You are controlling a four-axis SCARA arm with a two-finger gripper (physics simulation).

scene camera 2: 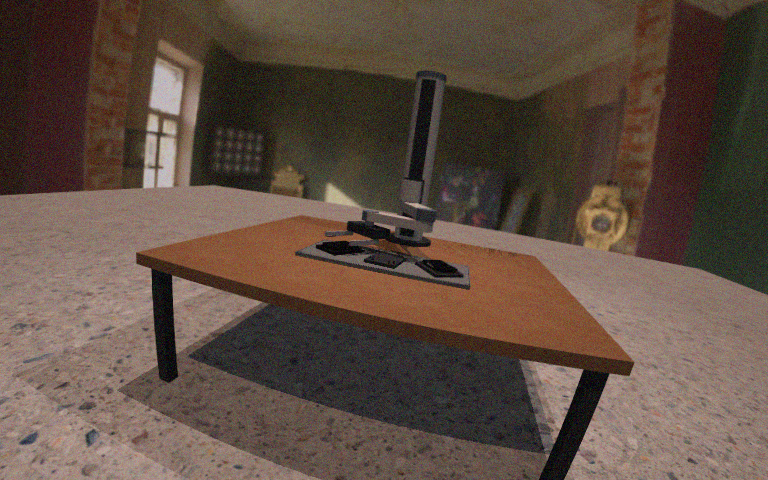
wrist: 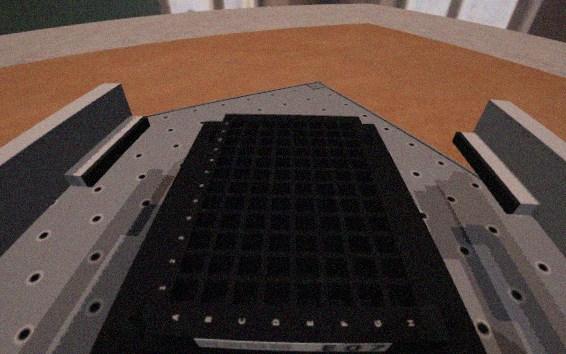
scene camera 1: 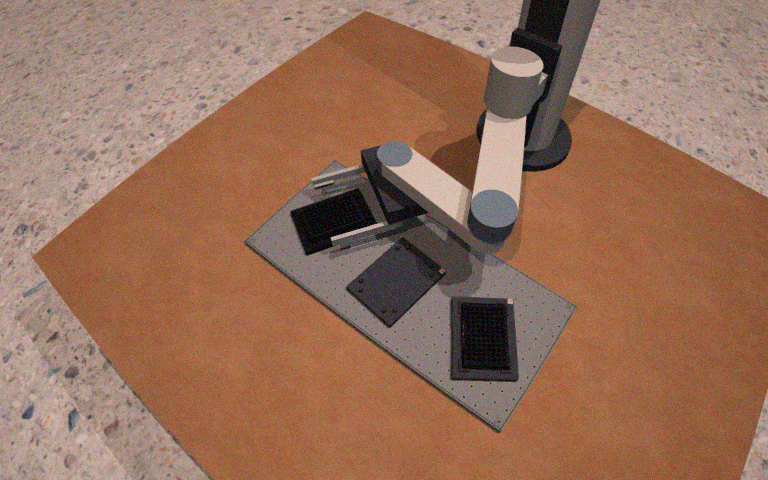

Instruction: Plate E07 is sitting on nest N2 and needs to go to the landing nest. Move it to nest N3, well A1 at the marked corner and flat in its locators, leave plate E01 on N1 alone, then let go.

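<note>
Plate E07 [scene camera 1: 331, 217] [scene camera 2: 338, 247] [wrist: 290, 210], black with its label facing the wrist camera, lies on the left nest N3 [wrist: 210, 131] and looks flat. In the wrist view its well A1 is at the near left; N3's marked corner and locators cannot be made out. My gripper [scene camera 1: 325, 210] [scene camera 2: 339, 238] [wrist: 298, 109] is open, with its fingers above and outside the plate's long sides, apart from it. The middle nest N2 [scene camera 1: 390, 283] [scene camera 2: 385, 260] bears no plate and shows its pegs. Plate E01 [scene camera 1: 485, 335] [scene camera 2: 438, 267] sits on the right nest N1 [scene camera 1: 484, 375].
The three nests stand on a grey perforated board [scene camera 1: 419, 345] on the brown table [scene camera 1: 186, 316] [scene camera 2: 249, 271]. The arm's column [scene camera 1: 557, 96] [scene camera 2: 425, 130] rises behind the board. The arm's links reach over the board's back edge.
</note>
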